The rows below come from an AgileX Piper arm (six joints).
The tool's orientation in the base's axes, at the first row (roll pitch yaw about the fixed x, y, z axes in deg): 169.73 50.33 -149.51
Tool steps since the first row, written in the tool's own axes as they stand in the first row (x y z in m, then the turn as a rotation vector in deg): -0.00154 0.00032 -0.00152 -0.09 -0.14 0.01; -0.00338 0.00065 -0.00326 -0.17 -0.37 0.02; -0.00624 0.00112 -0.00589 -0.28 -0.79 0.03; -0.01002 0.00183 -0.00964 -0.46 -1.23 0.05; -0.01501 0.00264 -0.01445 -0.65 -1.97 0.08; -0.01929 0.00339 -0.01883 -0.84 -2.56 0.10; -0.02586 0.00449 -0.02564 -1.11 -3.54 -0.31; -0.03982 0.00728 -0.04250 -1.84 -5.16 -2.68; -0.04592 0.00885 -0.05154 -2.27 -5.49 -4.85; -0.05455 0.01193 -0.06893 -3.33 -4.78 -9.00; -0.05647 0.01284 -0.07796 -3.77 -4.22 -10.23; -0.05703 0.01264 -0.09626 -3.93 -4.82 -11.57
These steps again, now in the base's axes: -0.00021 -0.00007 0.00218 0.14 -0.07 0.05; -0.00037 -0.00015 0.00472 0.33 -0.22 0.08; -0.00057 -0.00028 0.00863 0.66 -0.51 0.11; -0.00104 -0.00052 0.01398 1.04 -0.78 0.18; -0.00150 -0.00086 0.02093 1.62 -1.28 0.23; -0.00207 -0.00124 0.02706 2.10 -1.67 0.29; -0.00296 -0.00192 0.03652 2.62 -2.56 0.65; -0.00648 -0.00430 0.05818 2.69 -4.86 2.51; -0.00918 -0.00596 0.06873 1.91 -6.15 4.17; -0.01611 -0.01013 0.08664 -0.28 -7.48 7.67; -0.02069 -0.01365 0.09390 -1.07 -7.57 8.85; -0.03055 -0.02347 0.10580 -1.37 -8.70 9.74
